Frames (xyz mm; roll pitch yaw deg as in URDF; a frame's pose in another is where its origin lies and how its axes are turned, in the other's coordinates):
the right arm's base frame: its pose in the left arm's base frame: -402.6 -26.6 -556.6 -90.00 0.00 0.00
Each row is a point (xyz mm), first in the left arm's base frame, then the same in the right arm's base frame.
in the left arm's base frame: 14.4 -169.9 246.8
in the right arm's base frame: 417.0 -803.4 -143.3
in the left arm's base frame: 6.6 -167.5 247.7
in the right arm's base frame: 409.2 -804.3 -140.9
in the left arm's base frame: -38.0 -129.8 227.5
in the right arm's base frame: 364.6 -784.1 -103.2
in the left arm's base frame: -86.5 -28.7 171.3
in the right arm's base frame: 316.1 -727.9 -2.1
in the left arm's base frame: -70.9 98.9 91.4
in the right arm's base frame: 331.7 -648.0 125.5
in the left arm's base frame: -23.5 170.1 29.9
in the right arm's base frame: 379.1 -586.5 196.7
